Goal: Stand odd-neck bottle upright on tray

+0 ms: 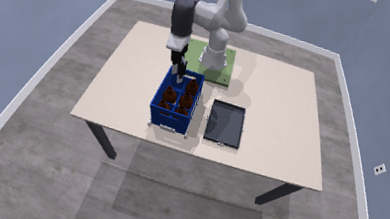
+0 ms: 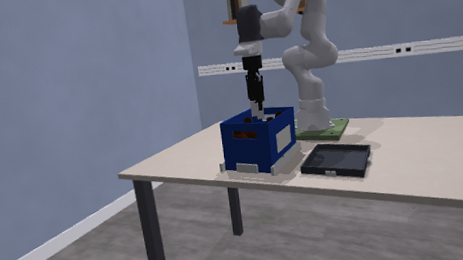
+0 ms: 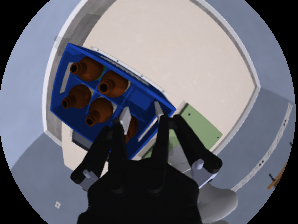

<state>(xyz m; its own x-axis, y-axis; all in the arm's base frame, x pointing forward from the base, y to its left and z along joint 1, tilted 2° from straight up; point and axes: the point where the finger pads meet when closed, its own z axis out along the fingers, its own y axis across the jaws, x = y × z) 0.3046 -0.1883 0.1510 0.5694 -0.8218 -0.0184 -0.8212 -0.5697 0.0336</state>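
Now: hand 90 mm to the right of the bottle, 90 mm above it and 20 mm short of it. Also, from my hand: blue crate 90 mm below, 90 mm ahead, 30 mm to the left; dark tray 300 mm to the left, 160 mm below, 130 mm ahead.
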